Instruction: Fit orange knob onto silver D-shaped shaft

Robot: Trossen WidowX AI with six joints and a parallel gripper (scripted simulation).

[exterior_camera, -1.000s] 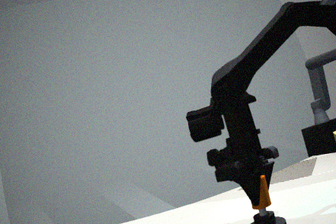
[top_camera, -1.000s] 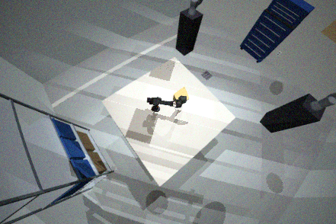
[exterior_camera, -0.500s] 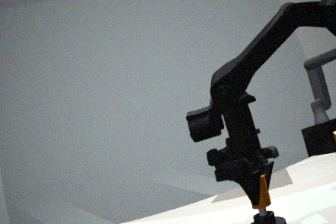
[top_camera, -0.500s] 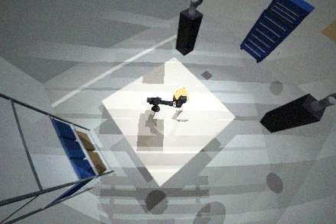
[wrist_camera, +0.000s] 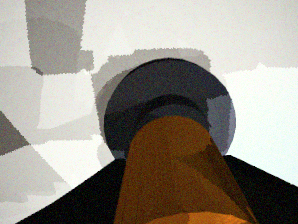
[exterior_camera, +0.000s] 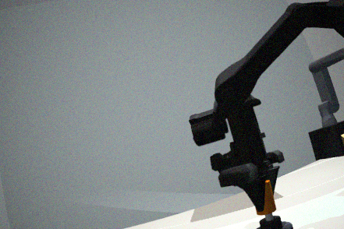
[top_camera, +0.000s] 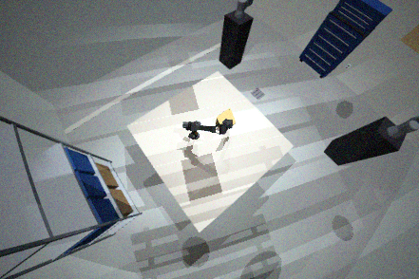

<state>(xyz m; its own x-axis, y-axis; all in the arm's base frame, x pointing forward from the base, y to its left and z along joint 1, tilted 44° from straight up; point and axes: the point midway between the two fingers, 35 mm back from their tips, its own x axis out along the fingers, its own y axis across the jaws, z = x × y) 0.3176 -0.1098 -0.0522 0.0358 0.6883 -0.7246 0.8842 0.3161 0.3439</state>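
My gripper tip is 40 mm above the dark round pedestal. Also, from my gripper tip: orange knob (30 mm above).
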